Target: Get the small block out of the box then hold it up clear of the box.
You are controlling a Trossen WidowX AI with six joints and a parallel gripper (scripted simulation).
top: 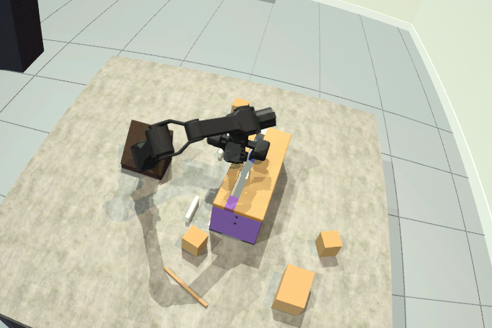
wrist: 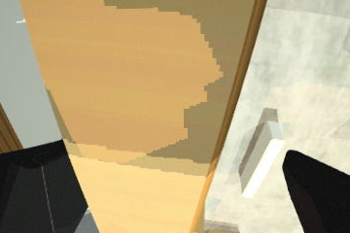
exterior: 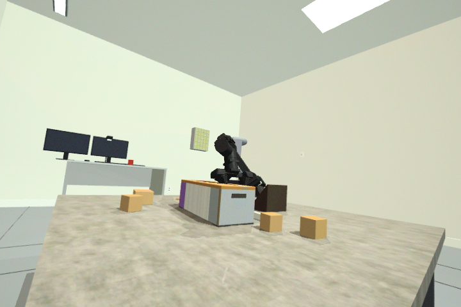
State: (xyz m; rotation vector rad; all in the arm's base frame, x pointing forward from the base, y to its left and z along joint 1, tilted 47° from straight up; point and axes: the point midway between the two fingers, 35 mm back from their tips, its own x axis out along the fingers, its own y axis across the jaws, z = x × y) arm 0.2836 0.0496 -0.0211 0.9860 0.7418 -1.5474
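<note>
The blue block is 6 cm ahead of my gripper tip and 1 cm to the left of it. The rest, counted from my gripper tip: tan block (22 cm ahead, 43 cm to the right, 6 cm below); then thin stick (8 cm behind, 46 cm to the right, 8 cm below); then tan-topped box (2 cm ahead, 7 cm to the right, 2 cm below).
</note>
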